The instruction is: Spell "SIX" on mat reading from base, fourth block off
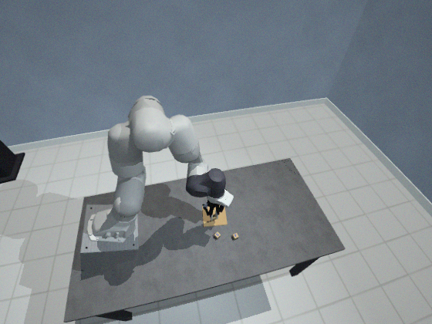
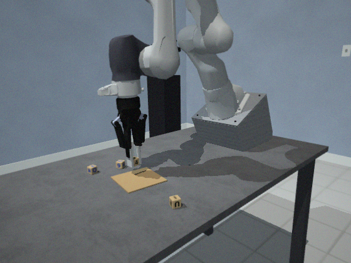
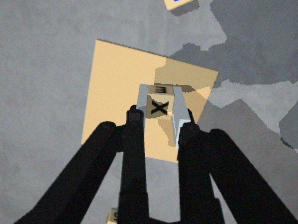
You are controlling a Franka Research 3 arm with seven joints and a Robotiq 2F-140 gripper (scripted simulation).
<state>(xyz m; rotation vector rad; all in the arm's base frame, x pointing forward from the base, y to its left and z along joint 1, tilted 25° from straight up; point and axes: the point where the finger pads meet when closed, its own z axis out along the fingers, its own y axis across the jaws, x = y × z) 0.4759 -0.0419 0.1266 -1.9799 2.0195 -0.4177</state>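
Now: the tan mat 70 mm below my hand, 40 mm to the left of it and 10 mm ahead of it.
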